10 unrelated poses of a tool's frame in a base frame.
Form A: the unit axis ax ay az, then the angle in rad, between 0 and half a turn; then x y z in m.
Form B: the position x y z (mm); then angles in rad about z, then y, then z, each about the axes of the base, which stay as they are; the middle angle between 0 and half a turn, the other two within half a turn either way. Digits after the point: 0 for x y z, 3 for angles.
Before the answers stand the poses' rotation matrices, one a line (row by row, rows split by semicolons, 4 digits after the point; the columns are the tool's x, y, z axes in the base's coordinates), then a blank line. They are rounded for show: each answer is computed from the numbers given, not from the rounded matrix.
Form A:
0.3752, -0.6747, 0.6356, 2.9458, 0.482, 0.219, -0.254
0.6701, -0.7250, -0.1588, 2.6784, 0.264, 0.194, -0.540
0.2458, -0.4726, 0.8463, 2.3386, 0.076, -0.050, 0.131
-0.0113, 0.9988, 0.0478, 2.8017, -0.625, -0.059, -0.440
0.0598, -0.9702, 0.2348, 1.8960, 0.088, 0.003, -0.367
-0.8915, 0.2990, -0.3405, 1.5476, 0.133, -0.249, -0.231
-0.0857, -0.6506, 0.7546, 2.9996, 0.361, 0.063, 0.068
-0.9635, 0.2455, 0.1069, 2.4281, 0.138, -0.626, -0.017
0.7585, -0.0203, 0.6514, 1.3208, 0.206, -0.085, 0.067
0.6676, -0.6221, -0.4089, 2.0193, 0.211, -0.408, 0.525
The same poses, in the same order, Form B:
-0.7020 -0.6251 0.3411; -0.3778 -0.0791 -0.9225; 0.6037 -0.7765 -0.1806
-0.0438 -0.8496 -0.5256; -0.9915 0.1014 -0.0813; 0.1223 0.5176 -0.8468
-0.5922 -0.8057 0.0125; 0.4120 -0.3161 -0.8546; 0.6925 -0.5009 0.5191
-0.9425 -0.0379 0.3319; -0.0060 0.9953 0.0965; -0.3340 0.0890 -0.9384
-0.3148 -0.2990 -0.9008; 0.1459 0.9225 -0.3573; 0.9379 -0.2439 -0.2468
0.7994 0.0800 0.5954; -0.6007 0.1105 0.7918; -0.0024 -0.9906 0.1364
-0.9753 0.0042 -0.2207; 0.2177 -0.1477 -0.9648; -0.0366 -0.9890 0.1431
0.8741 -0.4853 -0.0202; -0.3454 -0.6502 0.6767; -0.3415 -0.5845 -0.7360
0.6804 -0.6427 0.3522; 0.6195 0.2477 -0.7449; 0.3915 0.7249 0.5667
0.2054 -0.2270 -0.9520; -0.9639 0.1213 -0.2369; 0.1692 0.9663 -0.1939

482, 219, -254, -2.232, 1.752, -1.217
264, 194, -540, 1.803, 2.581, -2.988
76, -50, 131, -2.515, 1.025, -1.556
-625, -59, -440, 0.260, 2.789, 0.283
88, 3, -367, -2.887, 1.820, -2.764
133, -249, -231, -1.568, 1.434, 0.926
361, 63, 68, -1.534, 1.427, -1.796
138, -626, -17, -1.042, 2.398, 1.601
206, -85, 67, 2.066, 0.968, -1.129
211, -408, 525, 1.744, 1.766, -2.898

